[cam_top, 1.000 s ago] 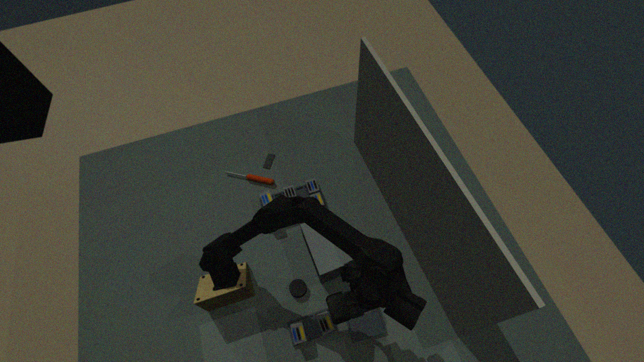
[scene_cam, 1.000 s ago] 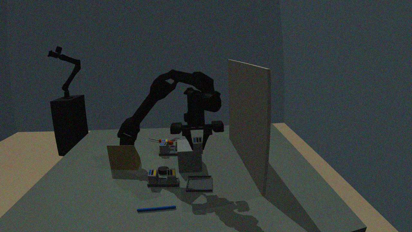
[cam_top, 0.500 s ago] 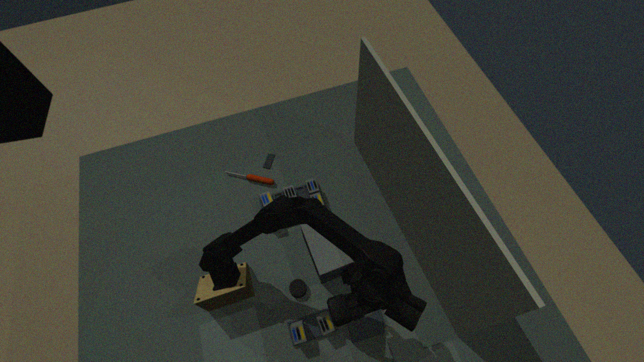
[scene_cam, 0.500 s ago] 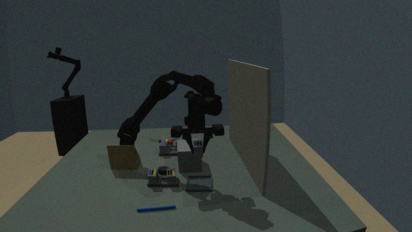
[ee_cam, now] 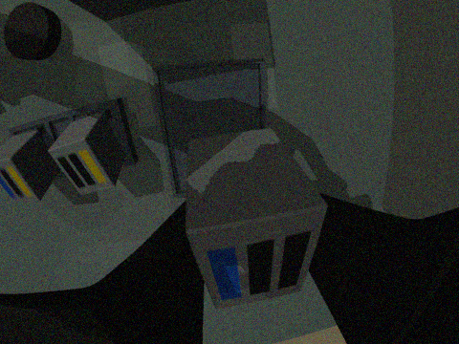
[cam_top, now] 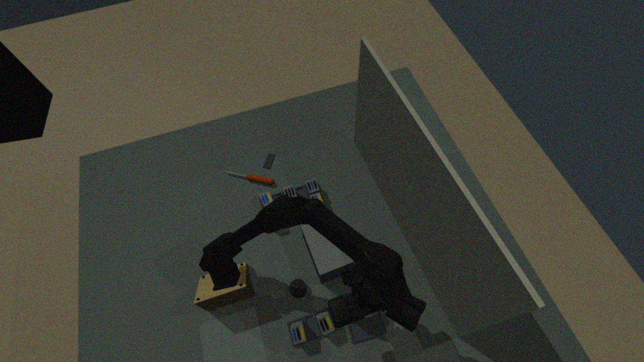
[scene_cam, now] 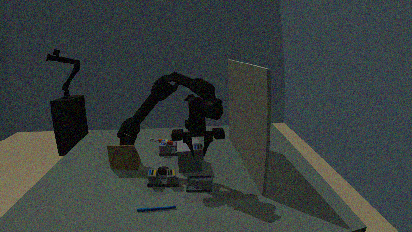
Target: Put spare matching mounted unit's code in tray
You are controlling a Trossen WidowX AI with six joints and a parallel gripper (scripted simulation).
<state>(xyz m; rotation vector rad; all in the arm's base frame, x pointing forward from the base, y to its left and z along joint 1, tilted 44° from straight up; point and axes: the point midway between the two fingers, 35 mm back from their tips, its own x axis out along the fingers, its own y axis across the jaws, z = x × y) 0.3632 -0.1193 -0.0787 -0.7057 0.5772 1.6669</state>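
Now: the dark flat tray 12 cm below my gripper tip. From my gripper tip the other things lie so: blue pen (13 cm behind, 22 cm to the right, 12 cm below); then grey block (7 cm behind, 20 cm to the left, 7 cm below); then rack (15 cm behind, 12 cm below).
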